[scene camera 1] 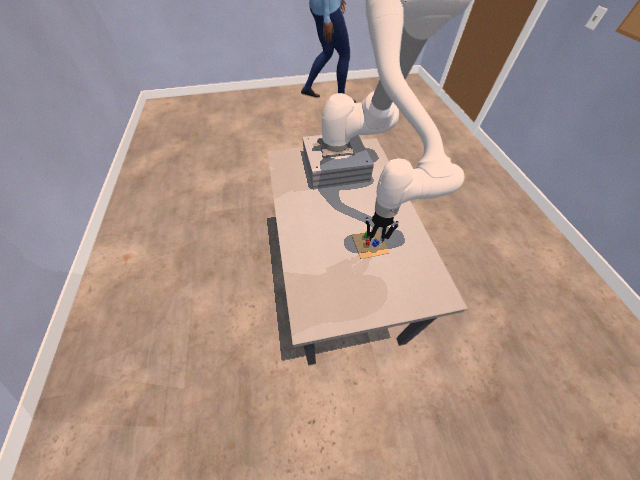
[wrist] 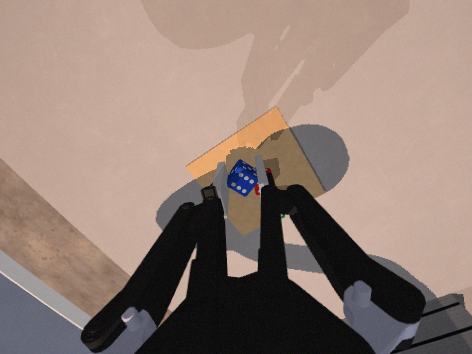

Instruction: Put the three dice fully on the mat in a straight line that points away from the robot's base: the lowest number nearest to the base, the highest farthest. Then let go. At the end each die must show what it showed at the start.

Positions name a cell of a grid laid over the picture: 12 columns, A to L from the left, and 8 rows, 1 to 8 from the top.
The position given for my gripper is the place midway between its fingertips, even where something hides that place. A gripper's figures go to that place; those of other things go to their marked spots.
My gripper (wrist: G4) is 23 cm from the lens. An orange mat (wrist: G4): 27 cm from the lens. A blue die (wrist: G5) is 21 cm from the lens. The marked spots on the blue die and the orange mat are 8 cm apart.
